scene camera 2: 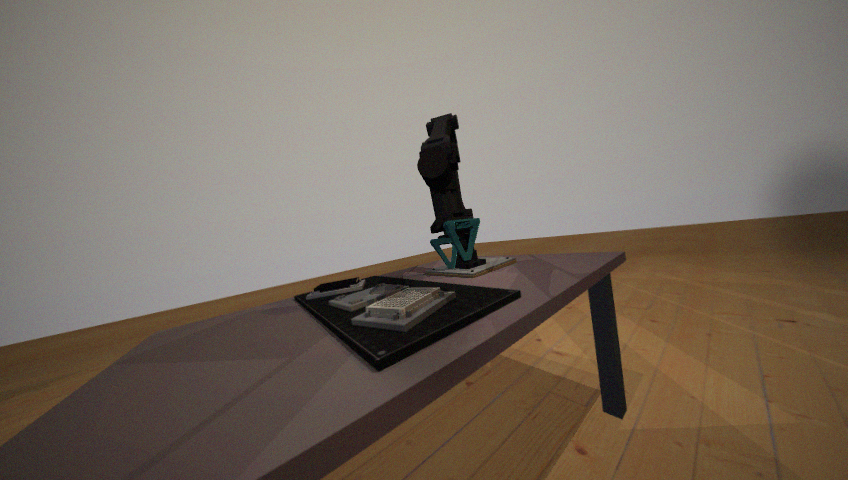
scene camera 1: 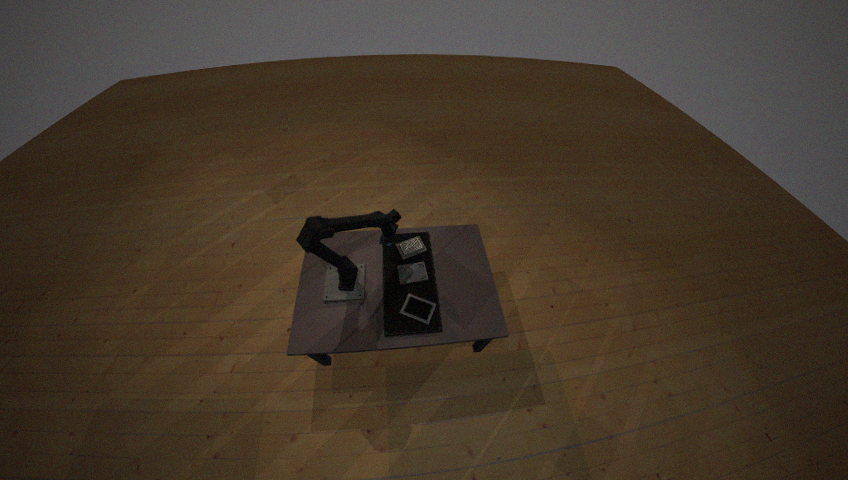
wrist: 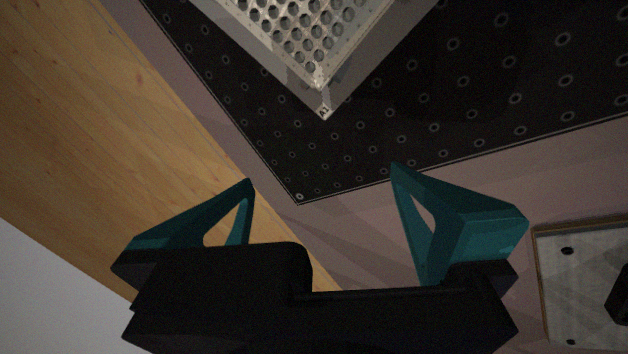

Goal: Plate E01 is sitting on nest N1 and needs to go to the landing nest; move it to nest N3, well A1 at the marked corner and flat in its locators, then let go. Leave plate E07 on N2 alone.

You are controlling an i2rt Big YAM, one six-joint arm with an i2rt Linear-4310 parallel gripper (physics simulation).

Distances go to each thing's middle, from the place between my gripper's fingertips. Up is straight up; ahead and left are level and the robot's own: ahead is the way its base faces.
Now: the grey nest plate with pegs (scene camera 2: 364, 319) 120 mm ahead of my hand, 50 mm below it and 10 mm to the right of it.
